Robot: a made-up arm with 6 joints.
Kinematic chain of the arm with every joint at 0, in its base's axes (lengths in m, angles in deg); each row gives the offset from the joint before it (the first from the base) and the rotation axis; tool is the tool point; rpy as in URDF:
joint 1: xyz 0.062 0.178 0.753 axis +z
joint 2: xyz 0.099 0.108 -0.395 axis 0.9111 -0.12 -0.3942
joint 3: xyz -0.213 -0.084 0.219 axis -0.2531 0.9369 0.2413
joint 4: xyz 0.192 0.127 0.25 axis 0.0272 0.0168 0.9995
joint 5: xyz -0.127 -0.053 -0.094 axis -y
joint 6: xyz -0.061 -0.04 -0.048 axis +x
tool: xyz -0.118 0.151 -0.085 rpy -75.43 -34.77 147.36
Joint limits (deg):
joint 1: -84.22..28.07
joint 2: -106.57..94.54
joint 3: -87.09..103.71
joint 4: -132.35..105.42
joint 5: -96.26..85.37
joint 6: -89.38..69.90
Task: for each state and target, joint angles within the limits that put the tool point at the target. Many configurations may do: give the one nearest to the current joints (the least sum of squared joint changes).
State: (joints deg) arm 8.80 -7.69 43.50 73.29 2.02 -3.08
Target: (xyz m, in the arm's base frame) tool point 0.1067 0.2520 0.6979
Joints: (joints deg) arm 12.41 -36.98 51.51 74.74 -5.61 10.41
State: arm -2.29 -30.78 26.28 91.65 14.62 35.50
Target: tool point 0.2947 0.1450 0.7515
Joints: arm -25.00 -28.10 22.01 105.42 -0.32 60.84
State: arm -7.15 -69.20 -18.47 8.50 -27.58 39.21
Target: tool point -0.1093 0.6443 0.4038
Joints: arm -22.21 -83.93 -15.04 -16.21 -10.02 26.49
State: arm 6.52 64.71 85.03 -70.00 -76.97 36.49
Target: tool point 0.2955 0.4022 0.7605
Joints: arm -18.47 52.61 64.54 -77.97 -73.12 10.22
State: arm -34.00 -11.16 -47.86 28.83 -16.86 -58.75
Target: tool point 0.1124 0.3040 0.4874
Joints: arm -59.35 -13.66 -62.05 4.20 5.28 -52.65
